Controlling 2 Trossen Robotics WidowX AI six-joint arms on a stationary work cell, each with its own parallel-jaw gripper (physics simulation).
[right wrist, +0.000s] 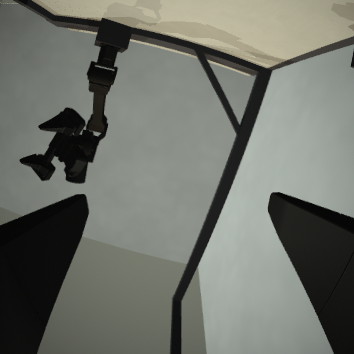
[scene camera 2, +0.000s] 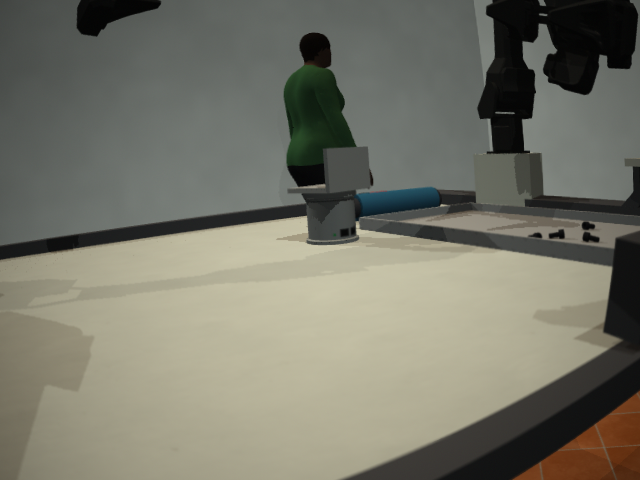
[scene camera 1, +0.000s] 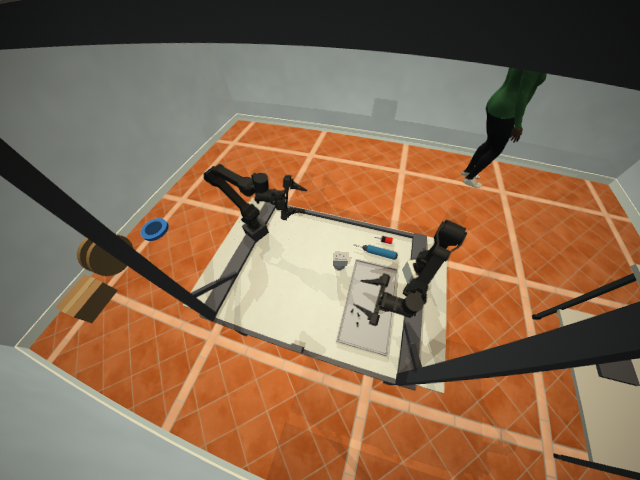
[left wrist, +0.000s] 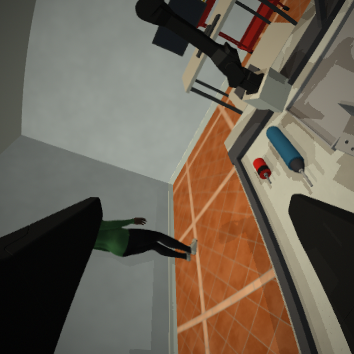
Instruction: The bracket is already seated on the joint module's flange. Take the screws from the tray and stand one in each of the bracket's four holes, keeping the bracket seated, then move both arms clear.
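Frame: origin at the left arm's base, x back, y left, z down, level; centimetres.
Seen in the pictures: left gripper, fingertip midpoint: [right wrist: 28, 144] [scene camera 1: 306, 200] [left wrist: 196, 205]; right gripper, fingertip midpoint: [right wrist: 179, 202] [scene camera 2: 516, 12] [scene camera 1: 356, 292]; left arm's base, link origin: [right wrist: 109, 46] [scene camera 1: 253, 225]; right arm's base, link origin: [scene camera 2: 508, 153] [scene camera 1: 420, 268] [left wrist: 254, 84].
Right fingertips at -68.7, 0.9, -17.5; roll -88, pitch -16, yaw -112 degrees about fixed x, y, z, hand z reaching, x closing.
Note:
Pixels of each thing's top centre, then the offset from my right fingertips to it, as dx, dy, dz. "pt": a spot on its surface instead.
- round joint module, top centre: [scene camera 2: 329, 187] [scene camera 1: 339, 259] +19.7, +15.1, +18.2
- shallow grey tray, top centre: [scene camera 2: 529, 219] [scene camera 1: 369, 301] -3.9, +9.2, +23.0
- blue driver, surface spot: [scene camera 2: 398, 200] [left wrist: 287, 140] [scene camera 1: 378, 254] pt +7.8, +33.0, +22.0
- small red tool, top centre: [left wrist: 259, 169] [scene camera 1: 383, 237] +11.6, +43.2, +21.2
The grey bracket [scene camera 1: 340, 255] [scene camera 2: 347, 169] [left wrist: 346, 144] sits on top of the round joint module [scene camera 1: 339, 266] [scene camera 2: 330, 219], its tall plate upright. In the left wrist view two dark holes show in its cut-off flat plate; no screw can be made out standing in it. Several black screws [scene camera 1: 357, 324] [scene camera 2: 556, 234] lie in the shallow grey tray [scene camera 1: 361, 341] [scene camera 2: 465, 241]. My left gripper [scene camera 1: 304, 200] [left wrist: 196, 205] [right wrist: 28, 144] is open and empty, raised near the table's far left corner. My right gripper [scene camera 1: 358, 292] [right wrist: 179, 202] is open and empty, raised over the tray.
A blue driver [scene camera 1: 381, 252] [scene camera 2: 398, 200] [left wrist: 285, 147] and a small red tool [scene camera 1: 386, 239] [left wrist: 261, 168] lie behind the tray. Dark frame rails edge the table. A person in green [scene camera 1: 509, 105] [scene camera 2: 315, 118] [left wrist: 114, 239] stands beyond it.

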